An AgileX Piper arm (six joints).
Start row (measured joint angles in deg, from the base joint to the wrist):
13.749 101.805 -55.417 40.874 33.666 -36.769
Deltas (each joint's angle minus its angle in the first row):
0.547 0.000 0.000 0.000 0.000 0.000
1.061 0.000 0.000 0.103 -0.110 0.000
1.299 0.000 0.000 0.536 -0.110 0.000
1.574 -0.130 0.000 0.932 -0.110 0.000
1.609 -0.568 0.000 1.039 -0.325 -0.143
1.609 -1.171 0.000 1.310 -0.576 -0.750
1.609 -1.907 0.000 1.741 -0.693 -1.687
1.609 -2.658 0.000 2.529 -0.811 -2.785
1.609 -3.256 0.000 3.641 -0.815 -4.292
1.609 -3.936 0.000 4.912 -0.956 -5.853
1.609 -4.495 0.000 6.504 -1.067 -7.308
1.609 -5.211 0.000 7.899 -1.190 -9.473
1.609 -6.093 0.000 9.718 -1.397 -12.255
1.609 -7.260 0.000 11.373 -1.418 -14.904
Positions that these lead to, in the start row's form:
14.296 101.805 -55.417 40.874 33.666 -36.769
14.810 101.805 -55.417 40.977 33.556 -36.769
15.048 101.805 -55.417 41.410 33.556 -36.769
15.323 101.675 -55.417 41.806 33.556 -36.769
15.358 101.237 -55.417 41.913 33.341 -36.912
15.358 100.634 -55.417 42.184 33.090 -37.519
15.358 99.898 -55.417 42.615 32.973 -38.456
15.358 99.147 -55.417 43.403 32.855 -39.554
15.358 98.549 -55.417 44.515 32.851 -41.061
15.358 97.869 -55.417 45.786 32.710 -42.622
15.358 97.310 -55.417 47.378 32.599 -44.077
15.358 96.594 -55.417 48.773 32.476 -46.242
15.358 95.712 -55.417 50.592 32.269 -49.024
15.358 94.545 -55.417 52.247 32.248 -51.673

